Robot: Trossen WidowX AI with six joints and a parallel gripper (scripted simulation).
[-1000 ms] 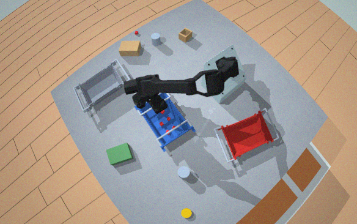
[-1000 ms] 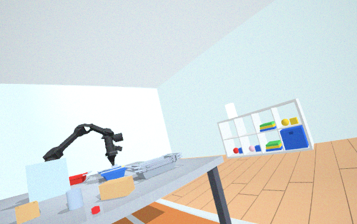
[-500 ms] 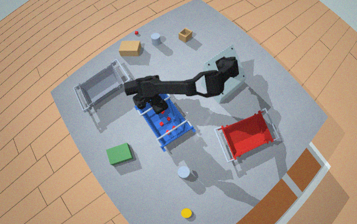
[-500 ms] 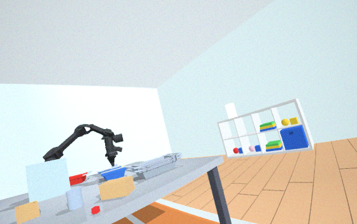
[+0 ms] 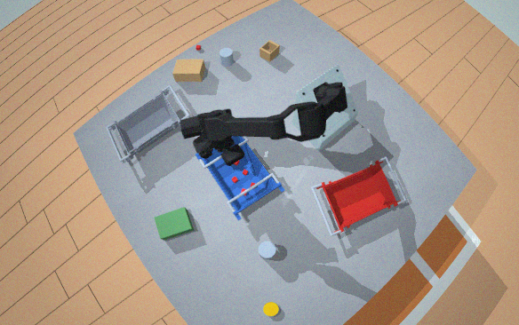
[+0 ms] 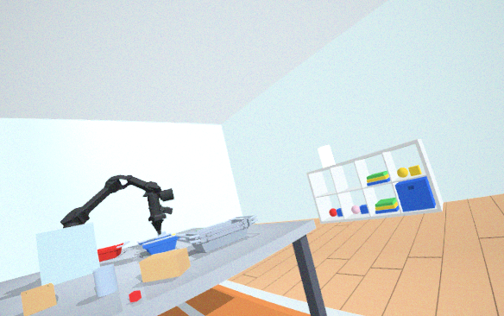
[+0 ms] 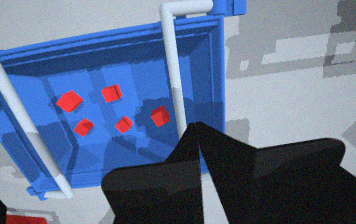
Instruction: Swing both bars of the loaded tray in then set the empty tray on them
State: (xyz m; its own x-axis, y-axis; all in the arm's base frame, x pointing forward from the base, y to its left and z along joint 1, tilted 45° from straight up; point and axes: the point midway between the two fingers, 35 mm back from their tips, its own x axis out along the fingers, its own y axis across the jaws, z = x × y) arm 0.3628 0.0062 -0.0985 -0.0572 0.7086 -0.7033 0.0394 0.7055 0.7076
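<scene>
Right now my gripper tip is 400 mm to the right of the red tray, 280 mm past it and 40 mm above it. The rest, counted from my gripper tip: yellow disc 530 mm to the left, 190 mm ahead, 80 mm below; green block 290 mm ahead, 100 mm to the left, 70 mm below; small open box 420 mm behind, 300 mm to the right, 70 mm below.
</scene>
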